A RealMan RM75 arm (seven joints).
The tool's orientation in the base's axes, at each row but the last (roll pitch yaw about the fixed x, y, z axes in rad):
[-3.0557 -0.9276 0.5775]
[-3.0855 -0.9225 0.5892]
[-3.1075 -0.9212 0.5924]
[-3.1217 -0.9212 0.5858]
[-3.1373 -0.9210 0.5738]
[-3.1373 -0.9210 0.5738]
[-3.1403 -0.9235 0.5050]
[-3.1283 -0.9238 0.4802]
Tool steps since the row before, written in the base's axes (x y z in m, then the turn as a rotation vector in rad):
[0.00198 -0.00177 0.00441 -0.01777 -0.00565 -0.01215]
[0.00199 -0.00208 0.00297 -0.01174 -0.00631 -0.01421]
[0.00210 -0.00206 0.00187 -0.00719 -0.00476 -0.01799]
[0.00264 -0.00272 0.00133 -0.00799 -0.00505 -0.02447]
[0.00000 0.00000 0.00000 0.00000 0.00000 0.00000]
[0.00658 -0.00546 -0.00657 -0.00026 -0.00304 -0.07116]
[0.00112 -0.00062 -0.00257 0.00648 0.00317 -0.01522]
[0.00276 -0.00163 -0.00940 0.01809 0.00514 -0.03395]
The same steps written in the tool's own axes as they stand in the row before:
[0.00394 0.00238 -0.00230 -0.02050 -0.00556 -0.00664]
[0.00267 0.00275 -0.00155 -0.01934 -0.00139 -0.00192]
[0.00185 0.00286 -0.00076 -0.01954 0.00007 0.00402]
[0.00148 0.00372 -0.00032 -0.02520 -0.00006 0.00728]
[0.00000 0.00000 0.00000 0.00000 0.00000 0.00000]
[-0.00368 0.00818 0.00598 -0.05779 0.00259 0.04156]
[-0.00164 0.00109 0.00209 -0.00780 0.00038 0.01493]
[-0.00648 0.00281 0.00698 -0.01599 0.00427 0.03511]

